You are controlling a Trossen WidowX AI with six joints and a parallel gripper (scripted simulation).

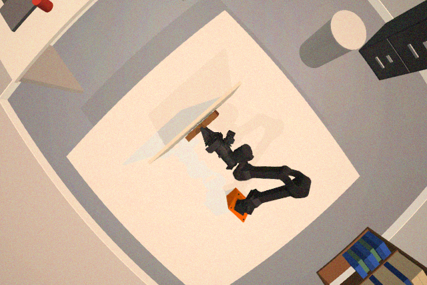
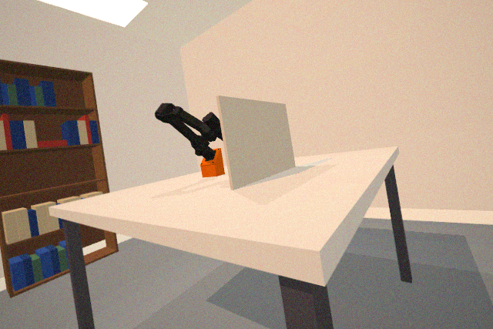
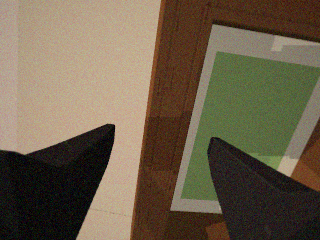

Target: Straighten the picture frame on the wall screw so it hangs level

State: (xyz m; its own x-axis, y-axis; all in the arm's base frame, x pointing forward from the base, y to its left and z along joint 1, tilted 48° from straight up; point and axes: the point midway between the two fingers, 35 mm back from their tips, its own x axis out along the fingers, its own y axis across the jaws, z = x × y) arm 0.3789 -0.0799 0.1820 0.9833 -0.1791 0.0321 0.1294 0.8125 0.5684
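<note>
Right now my gripper tip is 10 mm short of the picture frame, 10 mm to the left of it and 50 mm above it. Also, from my gripper tip: upright wall panel: 20 mm ahead, 10 mm to the left, 70 mm below.
</note>
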